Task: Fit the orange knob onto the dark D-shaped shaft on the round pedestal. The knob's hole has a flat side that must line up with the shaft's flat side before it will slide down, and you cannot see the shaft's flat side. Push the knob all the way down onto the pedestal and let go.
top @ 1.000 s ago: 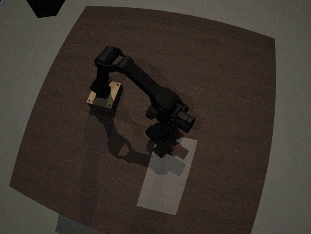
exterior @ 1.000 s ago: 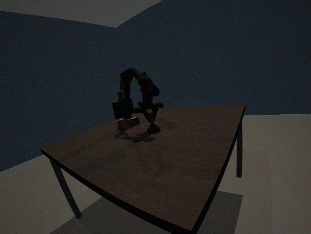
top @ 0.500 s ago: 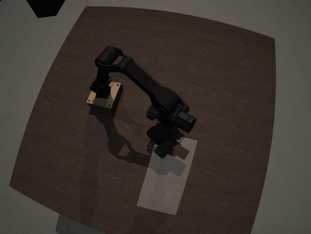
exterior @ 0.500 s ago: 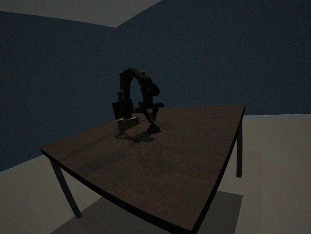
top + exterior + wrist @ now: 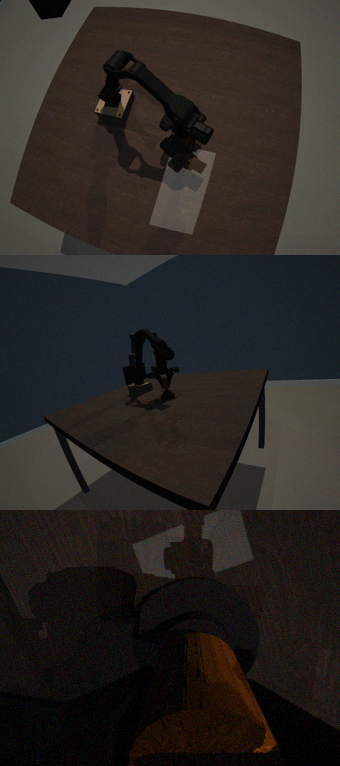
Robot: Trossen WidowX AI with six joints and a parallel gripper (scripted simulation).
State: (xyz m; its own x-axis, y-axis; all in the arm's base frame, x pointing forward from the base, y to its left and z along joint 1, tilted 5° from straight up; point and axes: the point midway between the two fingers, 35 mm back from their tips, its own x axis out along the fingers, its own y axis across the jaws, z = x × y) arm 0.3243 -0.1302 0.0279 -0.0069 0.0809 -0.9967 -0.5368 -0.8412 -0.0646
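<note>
My gripper tip is 2 cm below the orange knob. Round my gripper tip: round pedestal 4 cm below.
</note>
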